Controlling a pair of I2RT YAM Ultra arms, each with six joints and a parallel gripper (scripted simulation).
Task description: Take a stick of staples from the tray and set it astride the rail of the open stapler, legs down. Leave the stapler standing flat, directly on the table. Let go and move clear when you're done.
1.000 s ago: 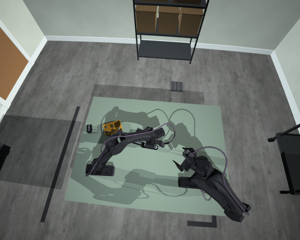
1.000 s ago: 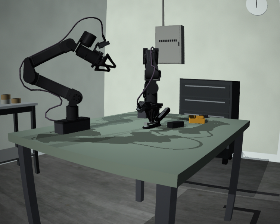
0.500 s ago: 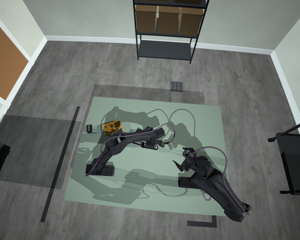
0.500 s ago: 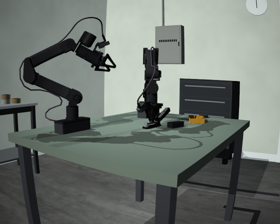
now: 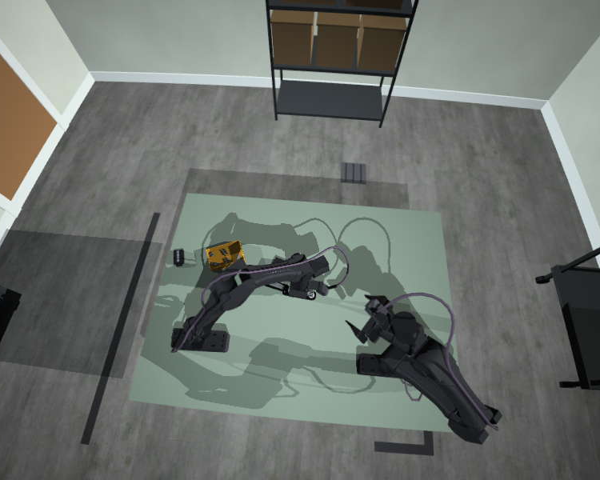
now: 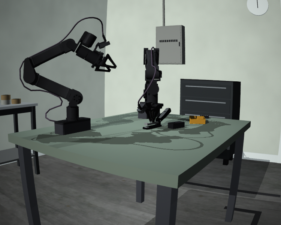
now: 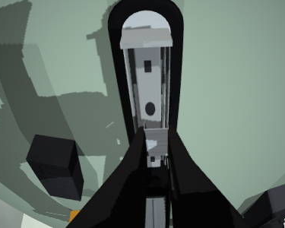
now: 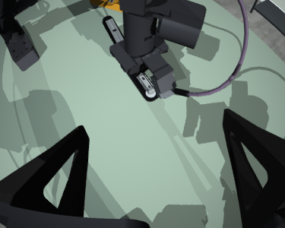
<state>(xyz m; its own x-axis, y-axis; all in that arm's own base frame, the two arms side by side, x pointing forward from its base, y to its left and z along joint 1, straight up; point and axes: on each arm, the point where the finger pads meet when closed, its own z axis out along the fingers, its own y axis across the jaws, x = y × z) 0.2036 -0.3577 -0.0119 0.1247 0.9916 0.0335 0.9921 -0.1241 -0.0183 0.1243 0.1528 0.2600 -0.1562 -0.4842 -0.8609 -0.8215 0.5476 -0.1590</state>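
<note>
My left hand is 10 mm short of the black stapler and 50 mm to the right of it. Also, from my left hand: black block: 110 mm ahead, 80 mm to the left, 20 mm below; orange tray: 120 mm ahead, 330 mm to the left, 20 mm below.
</note>
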